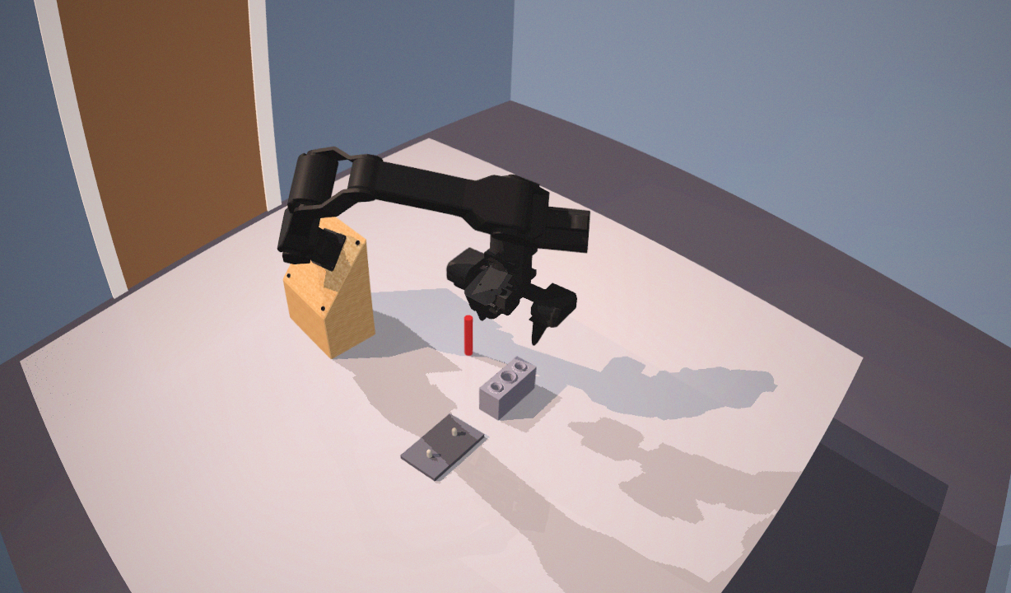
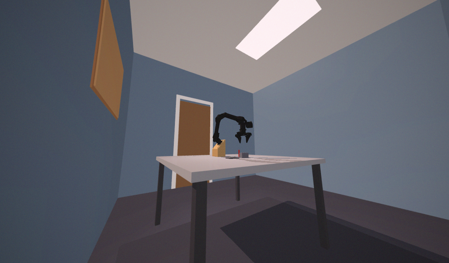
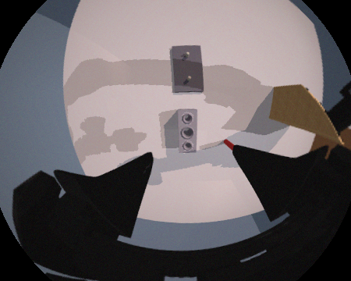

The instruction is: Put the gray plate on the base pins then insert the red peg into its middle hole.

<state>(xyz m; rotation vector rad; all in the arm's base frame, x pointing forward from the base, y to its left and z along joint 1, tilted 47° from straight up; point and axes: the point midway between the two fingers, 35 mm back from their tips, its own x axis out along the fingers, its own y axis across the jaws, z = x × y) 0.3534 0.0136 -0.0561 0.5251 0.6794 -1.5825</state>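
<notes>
The gray plate is 11 cm below my gripper tip and 1 cm to the left of it. The rest, counted from my gripper tip: red peg 12 cm behind, 11 cm below, 5 cm to the left; dark gray base 14 cm to the right, 14 cm below, 1 cm behind.
</notes>
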